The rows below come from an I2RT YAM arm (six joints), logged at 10 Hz.
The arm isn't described. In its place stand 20 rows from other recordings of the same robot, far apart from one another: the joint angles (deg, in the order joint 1, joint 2, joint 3, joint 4, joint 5, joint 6), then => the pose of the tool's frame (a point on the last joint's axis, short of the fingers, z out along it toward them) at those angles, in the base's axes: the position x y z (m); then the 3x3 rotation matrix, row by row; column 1 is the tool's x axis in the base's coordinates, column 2 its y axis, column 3 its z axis.
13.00 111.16 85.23 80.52 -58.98 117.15 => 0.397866 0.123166 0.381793; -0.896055 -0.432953 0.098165; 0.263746 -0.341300 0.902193; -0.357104 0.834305 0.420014
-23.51 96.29 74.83 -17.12 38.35 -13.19 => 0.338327 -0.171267 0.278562; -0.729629 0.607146 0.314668; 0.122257 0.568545 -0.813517; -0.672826 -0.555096 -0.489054
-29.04 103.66 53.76 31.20 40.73 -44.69 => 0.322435 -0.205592 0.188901; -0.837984 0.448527 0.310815; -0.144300 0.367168 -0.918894; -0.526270 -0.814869 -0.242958
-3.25 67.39 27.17 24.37 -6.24 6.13 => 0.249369 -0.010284 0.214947; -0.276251 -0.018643 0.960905; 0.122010 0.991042 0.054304; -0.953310 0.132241 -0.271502
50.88 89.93 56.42 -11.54 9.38 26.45 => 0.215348 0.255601 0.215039; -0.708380 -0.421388 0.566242; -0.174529 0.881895 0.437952; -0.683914 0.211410 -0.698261
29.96 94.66 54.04 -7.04 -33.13 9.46 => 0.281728 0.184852 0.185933; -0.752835 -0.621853 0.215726; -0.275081 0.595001 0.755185; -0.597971 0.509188 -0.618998
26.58 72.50 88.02 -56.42 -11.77 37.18 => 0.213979 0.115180 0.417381; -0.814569 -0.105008 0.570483; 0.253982 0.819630 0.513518; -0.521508 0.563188 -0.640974
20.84 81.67 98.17 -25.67 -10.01 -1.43 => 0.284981 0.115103 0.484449; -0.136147 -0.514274 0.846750; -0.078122 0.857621 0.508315; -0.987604 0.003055 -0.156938
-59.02 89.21 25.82 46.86 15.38 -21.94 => 0.137881 -0.247996 0.154483; -0.493609 0.833453 0.248408; 0.122274 0.349301 -0.928998; -0.861045 -0.428188 -0.274328
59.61 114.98 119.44 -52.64 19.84 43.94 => 0.234402 0.375805 0.351572; -0.755064 -0.240221 0.610060; 0.002763 0.929289 0.369342; -0.655646 0.280563 -0.701009
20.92 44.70 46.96 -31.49 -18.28 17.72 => 0.153748 0.070727 0.316170; -0.615499 -0.427677 0.662007; 0.074119 0.804831 0.588858; -0.784645 0.411509 -0.463674
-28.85 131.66 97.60 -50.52 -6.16 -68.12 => 0.389327 -0.210115 0.114324; -0.761889 -0.633688 0.134032; -0.633625 0.772108 0.048674; -0.134331 -0.047842 -0.989781
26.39 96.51 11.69 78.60 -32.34 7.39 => 0.202288 0.121633 0.125941; -0.205824 -0.832350 0.514616; 0.019187 0.522342 0.852520; -0.978401 0.185343 -0.091541
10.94 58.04 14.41 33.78 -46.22 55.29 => 0.187724 0.062465 0.194990; -0.777723 -0.334401 0.532281; 0.428964 0.336634 0.838253; -0.459496 0.880258 -0.118361
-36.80 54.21 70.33 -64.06 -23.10 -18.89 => 0.133141 -0.082159 0.374062; -0.672730 0.129728 0.728427; 0.131363 0.989810 -0.054959; -0.728134 0.058716 -0.682916
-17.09 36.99 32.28 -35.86 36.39 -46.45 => 0.123989 -0.060217 0.245258; -0.911978 0.009220 0.410136; -0.330006 0.577420 -0.746781; -0.243706 -0.816395 -0.523551
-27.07 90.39 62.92 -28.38 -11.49 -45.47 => 0.295273 -0.142940 0.227605; -0.763717 -0.282417 0.580498; -0.394233 0.916109 -0.072969; -0.511191 -0.284579 -0.810986
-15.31 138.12 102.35 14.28 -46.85 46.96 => 0.529552 -0.118040 0.159184; -0.587720 -0.065382 0.806418; 0.679139 0.501849 0.535647; -0.439721 0.862481 -0.250543
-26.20 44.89 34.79 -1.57 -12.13 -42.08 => 0.174899 -0.077724 0.293916; -0.300240 0.061699 0.951866; -0.582494 0.778369 -0.234184; -0.755352 -0.624768 -0.197758
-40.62 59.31 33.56 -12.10 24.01 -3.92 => 0.154601 -0.151687 0.222769; -0.521986 0.804781 0.282591; 0.365440 0.510370 -0.778445; -0.770704 -0.303067 -0.560505
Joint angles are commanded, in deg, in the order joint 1, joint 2, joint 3, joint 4, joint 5, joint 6. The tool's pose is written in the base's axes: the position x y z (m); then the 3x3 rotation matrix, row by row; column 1 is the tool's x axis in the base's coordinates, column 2 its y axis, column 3 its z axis. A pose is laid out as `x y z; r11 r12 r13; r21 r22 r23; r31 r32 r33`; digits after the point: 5 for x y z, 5 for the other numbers.
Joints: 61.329, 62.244, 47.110, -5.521, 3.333, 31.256
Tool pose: 0.12258 0.21986 0.30244; -0.58561 -0.63865 0.49919; 0.00871 0.61084 0.79171; -0.81055 0.46798 -0.35214
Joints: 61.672, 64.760, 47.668, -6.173, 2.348, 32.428
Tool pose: 0.12461 0.22808 0.29436; -0.62025 -0.62678 0.47163; -0.02146 0.61459 0.78855; -0.78411 0.47898 -0.39465
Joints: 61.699, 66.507, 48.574, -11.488, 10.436, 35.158
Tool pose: 0.12955 0.22699 0.28372; -0.64595 -0.51267 0.56561; -0.00512 0.74383 0.66835; -0.76337 0.42882 -0.48310
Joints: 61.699, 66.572, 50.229, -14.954, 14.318, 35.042
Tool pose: 0.13089 0.22451 0.28801; -0.63396 -0.47504 0.61027; -0.00388 0.79106 0.61173; -0.77336 0.38545 -0.50334
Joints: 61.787, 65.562, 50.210, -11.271, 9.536, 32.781
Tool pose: 0.12833 0.22673 0.29795; -0.61071 -0.55706 0.56277; -0.00891 0.71549 0.69856; -0.79180 0.42161 -0.44193
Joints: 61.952, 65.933, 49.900, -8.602, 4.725, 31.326
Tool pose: 0.12667 0.23152 0.29892; -0.60641 -0.61936 0.49866; -0.03626 0.64801 0.76077; -0.79432 0.44325 -0.41542
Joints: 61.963, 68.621, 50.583, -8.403, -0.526, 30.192
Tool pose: 0.12824 0.24150 0.29172; -0.62671 -0.66096 0.41275; -0.10698 0.59764 0.79460; -0.77187 0.45383 -0.44526
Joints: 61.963, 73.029, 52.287, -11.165, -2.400, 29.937
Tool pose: 0.13327 0.25342 0.27744; -0.66372 -0.65470 0.36171; -0.18556 0.61259 0.76831; -0.72460 0.44282 -0.52808
